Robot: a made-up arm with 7 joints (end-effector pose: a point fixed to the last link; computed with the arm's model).
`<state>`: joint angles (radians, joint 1 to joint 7).
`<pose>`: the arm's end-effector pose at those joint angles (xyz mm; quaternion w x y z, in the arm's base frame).
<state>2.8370 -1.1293 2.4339 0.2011 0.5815 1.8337 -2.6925</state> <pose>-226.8 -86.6 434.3 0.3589 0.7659 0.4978 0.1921</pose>
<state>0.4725 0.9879 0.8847 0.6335 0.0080 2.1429 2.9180</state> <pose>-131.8 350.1 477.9 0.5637 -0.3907 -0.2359 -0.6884</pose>
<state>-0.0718 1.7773 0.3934 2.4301 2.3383 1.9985 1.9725</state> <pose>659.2 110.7 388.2 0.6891 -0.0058 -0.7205 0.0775</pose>
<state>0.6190 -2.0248 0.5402 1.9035 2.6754 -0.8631 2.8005</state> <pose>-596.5 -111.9 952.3 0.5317 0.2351 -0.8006 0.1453</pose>
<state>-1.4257 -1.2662 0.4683 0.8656 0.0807 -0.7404 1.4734</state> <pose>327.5 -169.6 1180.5 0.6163 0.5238 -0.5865 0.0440</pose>
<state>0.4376 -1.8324 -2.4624 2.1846 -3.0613 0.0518 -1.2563</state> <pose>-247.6 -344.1 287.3 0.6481 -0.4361 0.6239 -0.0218</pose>
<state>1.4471 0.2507 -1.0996 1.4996 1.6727 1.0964 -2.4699</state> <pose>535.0 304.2 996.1 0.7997 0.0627 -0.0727 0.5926</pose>
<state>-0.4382 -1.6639 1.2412 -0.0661 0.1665 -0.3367 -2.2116</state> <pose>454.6 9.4 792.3 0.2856 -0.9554 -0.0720 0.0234</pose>
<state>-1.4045 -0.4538 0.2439 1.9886 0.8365 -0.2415 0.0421</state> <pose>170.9 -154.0 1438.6 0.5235 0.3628 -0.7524 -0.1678</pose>
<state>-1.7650 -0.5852 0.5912 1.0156 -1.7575 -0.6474 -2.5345</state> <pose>281.9 -443.0 944.1 0.1193 0.8673 -0.2331 -0.4234</pose>
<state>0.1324 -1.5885 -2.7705 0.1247 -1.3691 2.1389 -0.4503</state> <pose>425.0 64.4 612.8 0.4307 0.3692 0.7535 0.3324</pose>
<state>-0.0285 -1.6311 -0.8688 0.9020 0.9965 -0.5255 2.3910</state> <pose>74.6 -345.7 1110.0 0.6754 -0.4804 -0.0391 -0.5582</pose>
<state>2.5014 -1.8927 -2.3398 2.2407 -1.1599 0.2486 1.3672</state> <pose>555.6 -95.5 349.7 0.4112 0.6465 0.3038 -0.5663</pose>
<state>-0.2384 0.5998 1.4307 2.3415 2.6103 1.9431 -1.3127</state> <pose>573.5 230.6 1292.2 0.2703 -0.5753 0.0586 -0.7698</pose>
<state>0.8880 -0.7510 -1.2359 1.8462 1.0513 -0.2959 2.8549</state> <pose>255.6 -381.4 1228.1 0.7538 -0.4427 -0.1763 -0.4524</pose>
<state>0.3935 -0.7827 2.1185 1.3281 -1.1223 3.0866 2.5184</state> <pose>-420.3 343.7 666.1 0.4456 0.7037 -0.5272 -0.1682</pose>
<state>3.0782 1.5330 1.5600 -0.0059 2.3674 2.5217 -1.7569</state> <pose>336.7 -242.2 733.9 0.0432 -0.4614 0.7127 -0.5267</pose>
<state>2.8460 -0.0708 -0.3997 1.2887 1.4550 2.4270 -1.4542</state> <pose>-479.8 302.4 984.0 0.5339 0.3008 -0.4688 -0.6362</pose>
